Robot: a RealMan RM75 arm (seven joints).
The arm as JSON. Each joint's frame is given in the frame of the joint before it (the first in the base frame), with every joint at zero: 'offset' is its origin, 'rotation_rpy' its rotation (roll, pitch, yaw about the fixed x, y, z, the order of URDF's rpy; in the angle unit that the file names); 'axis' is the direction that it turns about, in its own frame. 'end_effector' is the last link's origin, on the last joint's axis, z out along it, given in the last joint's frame.
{
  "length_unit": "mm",
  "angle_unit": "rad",
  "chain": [
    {
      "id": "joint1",
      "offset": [
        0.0,
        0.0,
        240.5
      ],
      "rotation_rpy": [
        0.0,
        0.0,
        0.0
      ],
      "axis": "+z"
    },
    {
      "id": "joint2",
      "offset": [
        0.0,
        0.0,
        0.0
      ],
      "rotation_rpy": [
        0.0,
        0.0,
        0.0
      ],
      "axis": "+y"
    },
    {
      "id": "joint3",
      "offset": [
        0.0,
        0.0,
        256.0
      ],
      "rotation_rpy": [
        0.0,
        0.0,
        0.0
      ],
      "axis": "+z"
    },
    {
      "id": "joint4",
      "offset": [
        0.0,
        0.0,
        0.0
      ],
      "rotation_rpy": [
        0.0,
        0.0,
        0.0
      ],
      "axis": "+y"
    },
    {
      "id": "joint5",
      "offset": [
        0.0,
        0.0,
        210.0
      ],
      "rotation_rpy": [
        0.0,
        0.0,
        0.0
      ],
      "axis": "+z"
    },
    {
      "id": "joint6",
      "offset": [
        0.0,
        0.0,
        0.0
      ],
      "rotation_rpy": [
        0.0,
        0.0,
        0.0
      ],
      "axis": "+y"
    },
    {
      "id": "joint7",
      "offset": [
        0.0,
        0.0,
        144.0
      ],
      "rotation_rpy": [
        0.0,
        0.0,
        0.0
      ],
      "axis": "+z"
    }
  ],
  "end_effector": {
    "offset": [
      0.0,
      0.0,
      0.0
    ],
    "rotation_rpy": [
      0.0,
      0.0,
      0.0
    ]
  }
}
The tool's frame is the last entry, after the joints.
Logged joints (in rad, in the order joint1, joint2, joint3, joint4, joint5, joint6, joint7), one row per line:
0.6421, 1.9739, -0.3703, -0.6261, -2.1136, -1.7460, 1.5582
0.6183, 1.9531, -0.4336, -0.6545, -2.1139, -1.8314, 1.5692
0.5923, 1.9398, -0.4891, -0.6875, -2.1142, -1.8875, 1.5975
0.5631, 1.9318, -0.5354, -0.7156, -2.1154, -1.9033, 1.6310
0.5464, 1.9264, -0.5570, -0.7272, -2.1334, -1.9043, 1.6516
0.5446, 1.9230, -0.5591, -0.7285, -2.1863, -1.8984, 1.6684
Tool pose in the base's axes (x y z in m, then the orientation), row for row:
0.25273, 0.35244, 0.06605, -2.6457, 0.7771, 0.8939
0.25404, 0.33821, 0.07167, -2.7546, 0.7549, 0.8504
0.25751, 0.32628, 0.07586, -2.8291, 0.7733, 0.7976
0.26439, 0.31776, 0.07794, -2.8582, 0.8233, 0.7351
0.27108, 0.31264, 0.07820, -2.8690, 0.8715, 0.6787
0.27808, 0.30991, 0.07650, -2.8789, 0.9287, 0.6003
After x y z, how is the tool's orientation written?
As a rotation vector, in radians.
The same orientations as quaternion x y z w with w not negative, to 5 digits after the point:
-0.90599, 0.26611, 0.30611, 0.12113
-0.92133, 0.25249, 0.28443, 0.08067
-0.92959, 0.25409, 0.26208, 0.05107
-0.93216, 0.26851, 0.23974, 0.03884
-0.93269, 0.28332, 0.22064, 0.03364
-0.93312, 0.30101, 0.19457, 0.02880

